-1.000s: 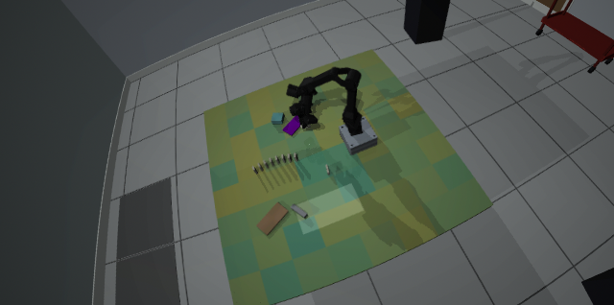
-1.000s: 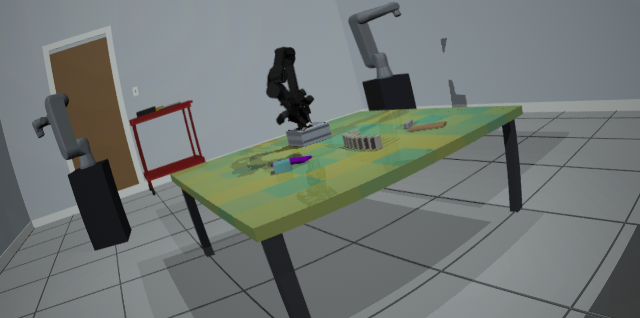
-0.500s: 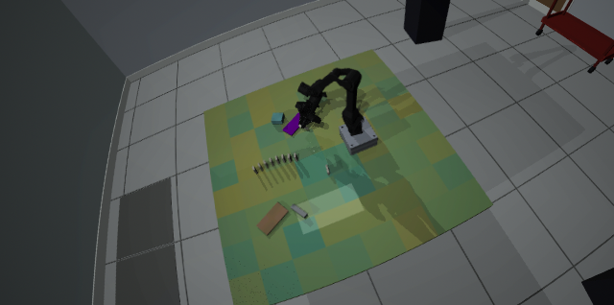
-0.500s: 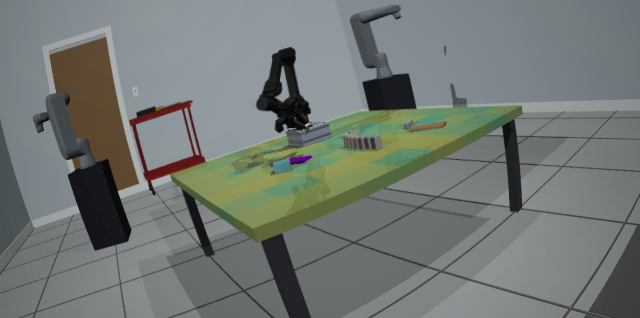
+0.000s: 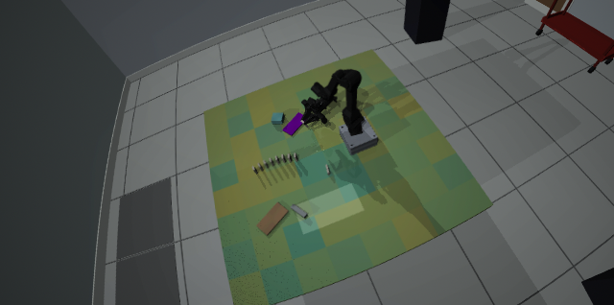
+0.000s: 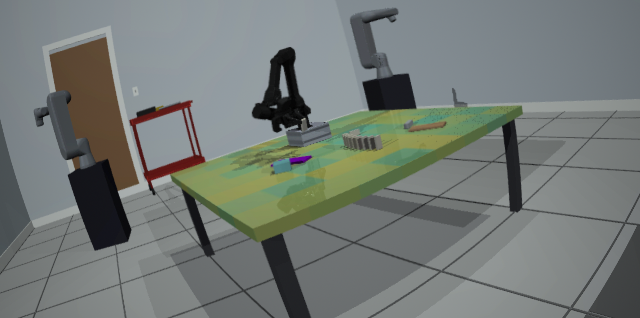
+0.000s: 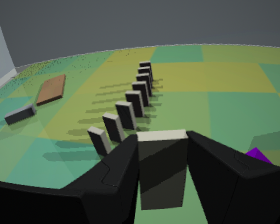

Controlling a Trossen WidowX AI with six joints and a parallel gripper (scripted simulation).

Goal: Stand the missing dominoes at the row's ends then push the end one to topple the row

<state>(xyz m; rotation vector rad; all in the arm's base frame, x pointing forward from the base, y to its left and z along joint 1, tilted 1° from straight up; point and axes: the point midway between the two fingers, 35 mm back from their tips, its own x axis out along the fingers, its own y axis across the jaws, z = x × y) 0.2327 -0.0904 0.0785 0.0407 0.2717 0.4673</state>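
The flat purple piece is 130 mm below my gripper tip, 110 mm to the right of it and 50 mm ahead of it. From my gripper tip the other things lie so: teal block (170 mm to the right, 150 mm ahead, 120 mm below); then grey piece (430 mm to the left, 130 mm below, 100 mm ahead); then flat brown board (440 mm to the left, 240 mm ahead, 130 mm below).
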